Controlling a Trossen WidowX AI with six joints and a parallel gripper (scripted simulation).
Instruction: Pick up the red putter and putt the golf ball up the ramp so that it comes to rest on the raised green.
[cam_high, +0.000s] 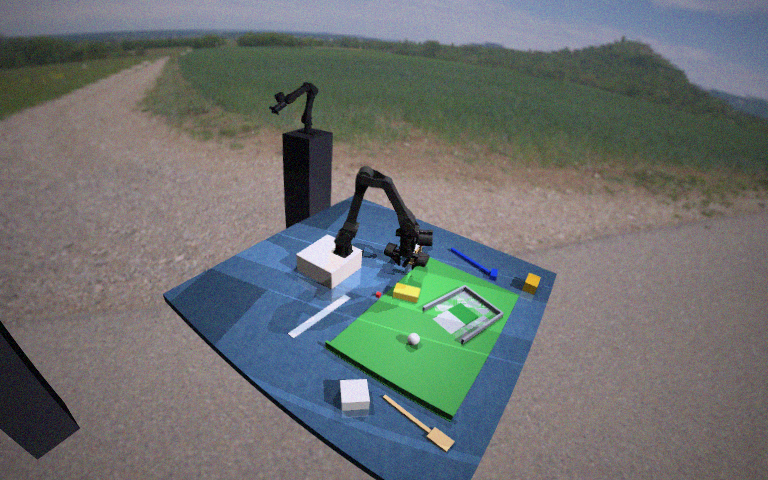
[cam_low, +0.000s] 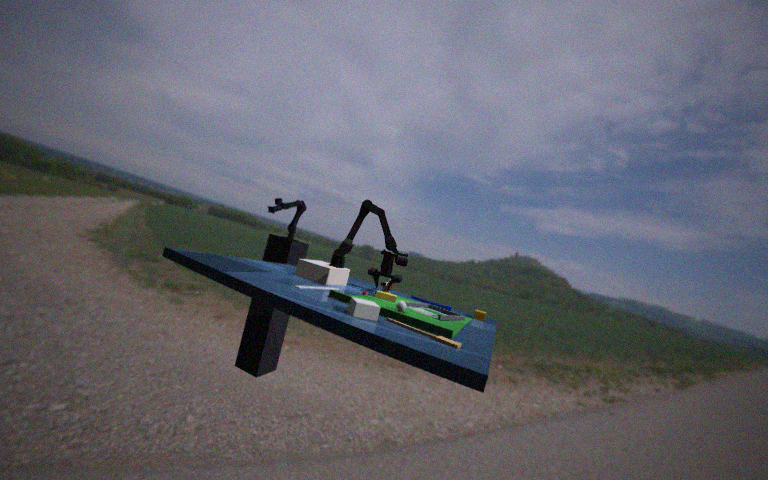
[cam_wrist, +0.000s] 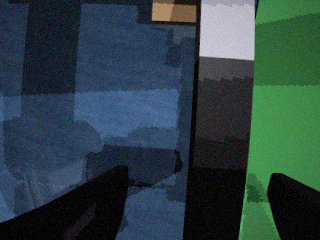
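Right now my gripper tip is 2 cm past the red putter, 11 cm to the right of it and 3 cm below it. The rest, counted from my gripper tip: green mat 24 cm ahead, 20 cm to the right, 3 cm below; then blue putter 25 cm ahead, 26 cm to the left, 2 cm below; then white golf ball 22 cm ahead, 36 cm to the right.
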